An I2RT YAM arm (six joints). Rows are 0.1 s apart.
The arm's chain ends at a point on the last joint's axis. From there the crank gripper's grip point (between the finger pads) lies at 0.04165 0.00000 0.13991 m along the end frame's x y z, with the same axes.
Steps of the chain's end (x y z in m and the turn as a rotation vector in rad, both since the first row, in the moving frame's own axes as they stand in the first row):
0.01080, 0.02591, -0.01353, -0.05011, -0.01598, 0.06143
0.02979, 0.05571, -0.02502, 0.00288, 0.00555, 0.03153
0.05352, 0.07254, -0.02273, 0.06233, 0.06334, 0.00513
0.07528, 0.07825, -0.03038, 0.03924, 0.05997, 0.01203
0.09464, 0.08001, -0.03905, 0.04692, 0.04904, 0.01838
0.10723, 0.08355, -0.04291, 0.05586, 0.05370, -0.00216
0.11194, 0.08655, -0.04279, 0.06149, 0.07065, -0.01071
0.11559, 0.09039, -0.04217, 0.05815, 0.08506, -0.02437
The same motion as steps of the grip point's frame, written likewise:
0.00827, 0.03542, -0.01312, -0.05011, -0.01598, 0.06143
0.03055, 0.05663, -0.02525, 0.00288, 0.00555, 0.03153
0.06231, 0.06415, -0.02591, 0.06233, 0.06334, 0.00513
0.08362, 0.07336, -0.03322, 0.03924, 0.05997, 0.01203
0.10150, 0.07433, -0.04139, 0.04692, 0.04904, 0.01838
0.11467, 0.07571, -0.04557, 0.05586, 0.05370, -0.00216
0.12166, 0.07755, -0.04636, 0.06149, 0.07065, -0.01071
0.12721, 0.08121, -0.04648, 0.05815, 0.08506, -0.02437

